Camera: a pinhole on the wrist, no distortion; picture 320 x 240 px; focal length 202.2 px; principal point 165.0 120.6 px. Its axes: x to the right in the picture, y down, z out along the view. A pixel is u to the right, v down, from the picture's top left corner.
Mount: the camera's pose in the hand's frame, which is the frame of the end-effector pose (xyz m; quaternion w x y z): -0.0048 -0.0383 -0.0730 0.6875 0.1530 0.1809 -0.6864
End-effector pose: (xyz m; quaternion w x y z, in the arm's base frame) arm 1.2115 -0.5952 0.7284 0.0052 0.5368 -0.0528 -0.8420
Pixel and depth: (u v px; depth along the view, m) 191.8 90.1 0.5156
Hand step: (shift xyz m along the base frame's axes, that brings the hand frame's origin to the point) -0.2795 0.3683 0.1742
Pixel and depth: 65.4 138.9 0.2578
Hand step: -0.2033 0.0591 0.0584
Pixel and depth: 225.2 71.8 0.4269
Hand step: -0.1718 0.3732 0.1556
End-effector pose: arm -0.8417 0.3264 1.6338 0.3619 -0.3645 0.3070 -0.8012
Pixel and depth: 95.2 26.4 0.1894
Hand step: 0.1196 0.0765 0.0907
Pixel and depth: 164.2 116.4 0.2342
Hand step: 0.0579 0.0492 0.1833
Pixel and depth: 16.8 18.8 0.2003
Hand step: 0.1873 0.0380 0.0617
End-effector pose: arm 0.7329 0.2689 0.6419 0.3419 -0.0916 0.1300 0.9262
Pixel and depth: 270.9 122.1 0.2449
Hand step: 0.1628 0.2231 0.0326
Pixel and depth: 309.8 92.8 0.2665
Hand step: 0.2354 0.2457 0.0230
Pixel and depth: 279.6 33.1 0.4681
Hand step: 0.4474 0.3124 0.1789
